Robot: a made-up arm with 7 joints.
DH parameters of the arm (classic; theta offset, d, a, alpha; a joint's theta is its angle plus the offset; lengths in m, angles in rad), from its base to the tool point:
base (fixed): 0 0 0 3.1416
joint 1: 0 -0.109 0.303 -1.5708
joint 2: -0.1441 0 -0.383 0
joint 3: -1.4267 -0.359 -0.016 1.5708
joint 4: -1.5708 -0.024 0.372 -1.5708
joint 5: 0 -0.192 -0.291 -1.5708
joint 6: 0 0.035 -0.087 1.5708
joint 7: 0.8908 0 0.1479 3.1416
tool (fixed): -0.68 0.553 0 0
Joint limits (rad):
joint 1: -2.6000..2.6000
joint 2: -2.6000..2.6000
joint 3: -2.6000..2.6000
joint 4: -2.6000..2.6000
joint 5: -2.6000..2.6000
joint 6: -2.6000..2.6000
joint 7: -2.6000..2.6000
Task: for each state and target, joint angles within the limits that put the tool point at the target. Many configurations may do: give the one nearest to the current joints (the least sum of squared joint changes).
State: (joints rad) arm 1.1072 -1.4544 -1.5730 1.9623 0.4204 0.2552 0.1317
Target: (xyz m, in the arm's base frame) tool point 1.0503 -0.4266 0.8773
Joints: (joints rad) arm 1.3464 -1.7701 -1.7041 2.2774 0.6492 0.1316 0.0492
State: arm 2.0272 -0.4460 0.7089 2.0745 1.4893 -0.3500 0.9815
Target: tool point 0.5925 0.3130 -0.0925
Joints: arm 1.6598 -0.9909 0.4552 2.6000 1.6671 -0.4499 0.9352
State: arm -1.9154 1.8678 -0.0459 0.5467 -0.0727 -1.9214 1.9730
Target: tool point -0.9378 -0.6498 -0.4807
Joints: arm -2.4756 2.1693 0.4276 0.3181 -0.3869 -1.4702 2.0976
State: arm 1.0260 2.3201 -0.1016 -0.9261 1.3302 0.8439 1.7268
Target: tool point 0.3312 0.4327 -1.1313
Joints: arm 0.9461 1.9654 -0.3388 -0.6822 1.8270 0.9172 1.8117
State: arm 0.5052 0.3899 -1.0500 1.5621 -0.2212 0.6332 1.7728
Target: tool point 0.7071 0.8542 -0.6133
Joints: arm 0.2939 0.8080 -1.3440 1.6699 -1.0171 0.2355 1.6250
